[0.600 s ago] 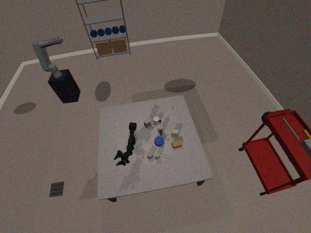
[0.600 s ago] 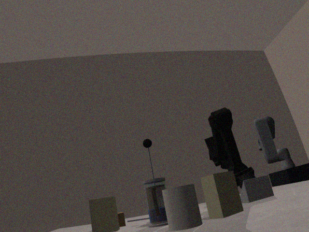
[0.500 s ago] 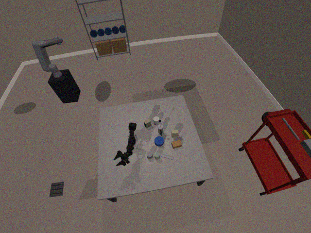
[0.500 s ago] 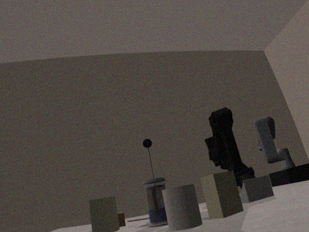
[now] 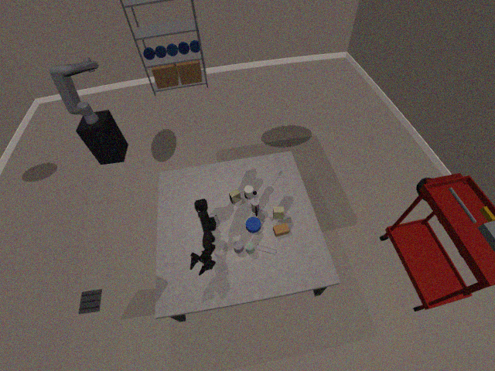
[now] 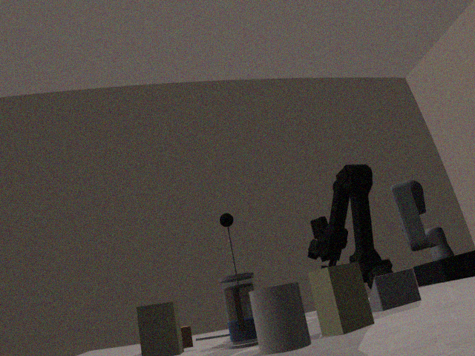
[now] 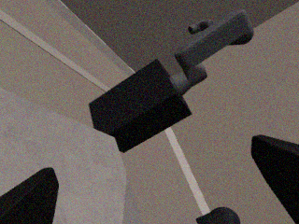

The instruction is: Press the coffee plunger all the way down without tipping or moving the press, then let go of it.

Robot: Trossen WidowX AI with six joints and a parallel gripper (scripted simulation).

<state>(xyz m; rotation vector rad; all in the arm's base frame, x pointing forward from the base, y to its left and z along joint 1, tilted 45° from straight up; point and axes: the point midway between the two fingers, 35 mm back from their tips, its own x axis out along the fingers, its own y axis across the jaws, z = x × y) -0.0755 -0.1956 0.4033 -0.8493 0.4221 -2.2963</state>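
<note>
The coffee press lies 510 mm to the left of my gripper tip, 460 mm ahead of it and 60 mm below it. From my gripper tip the other things lie so: white cylinder 690 mm to the left, 430 mm ahead, 140 mm below; orange block 640 mm ahead, 310 mm to the left, 160 mm below.
</note>
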